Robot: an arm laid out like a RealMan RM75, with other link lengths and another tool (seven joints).
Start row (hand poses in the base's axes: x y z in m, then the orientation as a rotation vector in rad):
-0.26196 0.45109 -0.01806 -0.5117 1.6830 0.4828
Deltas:
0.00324 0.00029 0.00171 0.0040 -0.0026 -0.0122
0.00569 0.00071 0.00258 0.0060 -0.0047 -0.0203
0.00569 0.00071 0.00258 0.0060 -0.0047 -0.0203
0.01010 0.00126 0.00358 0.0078 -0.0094 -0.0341
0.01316 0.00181 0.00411 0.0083 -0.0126 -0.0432
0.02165 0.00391 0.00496 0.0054 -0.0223 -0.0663
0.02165 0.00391 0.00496 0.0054 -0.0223 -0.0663
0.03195 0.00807 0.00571 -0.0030 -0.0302 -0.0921
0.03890 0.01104 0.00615 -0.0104 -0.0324 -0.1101
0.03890 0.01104 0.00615 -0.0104 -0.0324 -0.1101
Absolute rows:
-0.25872 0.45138 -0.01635 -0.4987 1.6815 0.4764
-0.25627 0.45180 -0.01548 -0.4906 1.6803 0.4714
-0.25627 0.45180 -0.01548 -0.4906 1.6803 0.4714
-0.25186 0.45235 -0.01448 -0.4782 1.6776 0.4613
-0.24880 0.45290 -0.01395 -0.4705 1.6760 0.4541
-0.24031 0.45500 -0.01310 -0.4543 1.6715 0.4319
-0.24031 0.45500 -0.01310 -0.4543 1.6715 0.4319
-0.23001 0.45916 -0.01235 -0.4395 1.6707 0.4038
-0.22306 0.46213 -0.01191 -0.4297 1.6736 0.3840
-0.22306 0.46213 -0.01191 -0.4297 1.6736 0.3840

